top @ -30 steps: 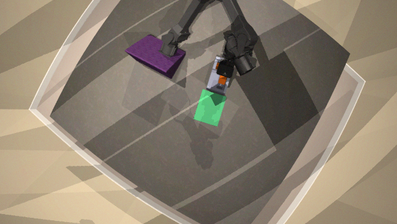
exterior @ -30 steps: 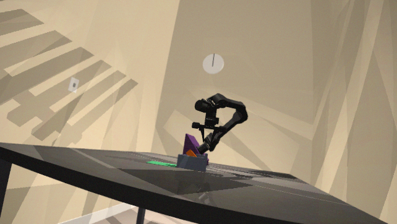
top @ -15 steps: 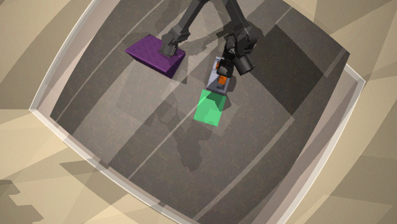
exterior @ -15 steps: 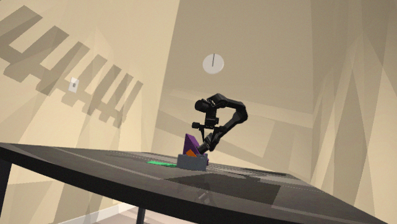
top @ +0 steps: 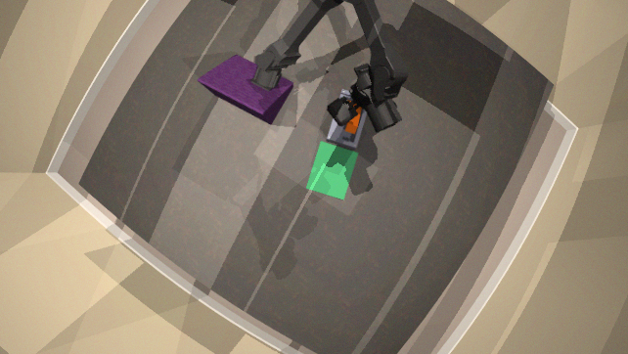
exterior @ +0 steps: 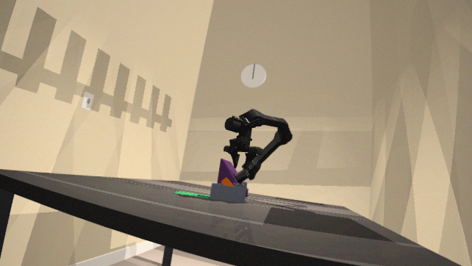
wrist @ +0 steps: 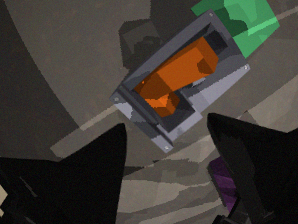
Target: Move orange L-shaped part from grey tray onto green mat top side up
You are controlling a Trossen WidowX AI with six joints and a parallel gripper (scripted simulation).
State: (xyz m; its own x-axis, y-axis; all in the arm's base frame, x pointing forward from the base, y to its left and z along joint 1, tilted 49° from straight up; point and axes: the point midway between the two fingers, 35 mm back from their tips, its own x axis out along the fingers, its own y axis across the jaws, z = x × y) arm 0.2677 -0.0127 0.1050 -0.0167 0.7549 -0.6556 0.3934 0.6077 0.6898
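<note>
My gripper tip is 100 mm above the orange L-shaped part, 20 mm to the left of it and 10 mm past it. From my gripper tip the other things lie so: green mat: 190 mm to the right, 160 mm below, 30 mm ahead.
</note>
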